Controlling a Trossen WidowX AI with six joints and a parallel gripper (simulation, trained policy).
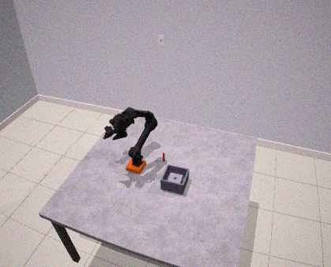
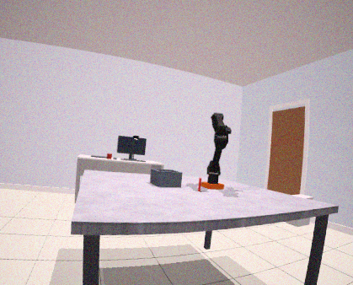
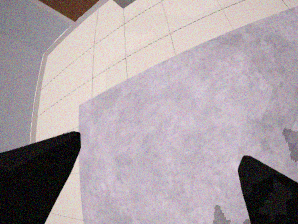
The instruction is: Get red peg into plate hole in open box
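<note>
Now: gripper tip 270 mm short of the red peg, 280 mm to the right of it and 280 mm above it. Round my gripper tip: dark grey box: 450 mm ahead, 110 mm to the left, 290 mm below; then plate: 450 mm ahead, 110 mm to the left, 270 mm below.
</note>
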